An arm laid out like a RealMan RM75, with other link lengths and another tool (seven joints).
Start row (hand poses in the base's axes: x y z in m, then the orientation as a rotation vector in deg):
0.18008 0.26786 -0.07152 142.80 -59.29 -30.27
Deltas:
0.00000 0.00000 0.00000 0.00 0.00 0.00
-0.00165 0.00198 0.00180 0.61 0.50 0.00
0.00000 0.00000 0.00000 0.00 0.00 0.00
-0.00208 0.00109 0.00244 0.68 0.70 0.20
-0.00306 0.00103 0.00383 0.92 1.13 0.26
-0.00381 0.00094 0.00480 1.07 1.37 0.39
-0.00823 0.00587 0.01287 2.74 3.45 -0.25
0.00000 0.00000 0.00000 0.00 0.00 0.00
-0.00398 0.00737 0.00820 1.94 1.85 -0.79
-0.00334 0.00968 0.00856 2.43 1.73 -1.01
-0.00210 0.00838 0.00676 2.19 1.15 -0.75
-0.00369 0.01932 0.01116 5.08 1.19 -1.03
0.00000 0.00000 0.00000 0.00 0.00 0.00
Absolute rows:
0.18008 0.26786 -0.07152 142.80 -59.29 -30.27
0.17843 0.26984 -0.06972 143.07 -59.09 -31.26
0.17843 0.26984 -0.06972 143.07 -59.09 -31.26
0.17635 0.27093 -0.06728 143.37 -58.55 -32.48
0.17329 0.27196 -0.06345 143.66 -57.76 -34.35
0.16948 0.27290 -0.05865 143.97 -56.69 -36.57
0.16125 0.27877 -0.04578 144.24 -55.54 -42.56
0.16125 0.27877 -0.04578 144.24 -55.54 -42.56
0.15727 0.28614 -0.03758 144.50 -55.70 -46.30
0.15393 0.29582 -0.02902 145.11 -56.08 -50.33
0.15183 0.30420 -0.02226 145.92 -56.30 -53.46
0.14814 0.32352 -0.01110 148.91 -56.19 -58.89
0.14814 0.32352 -0.01110 148.91 -56.19 -58.89

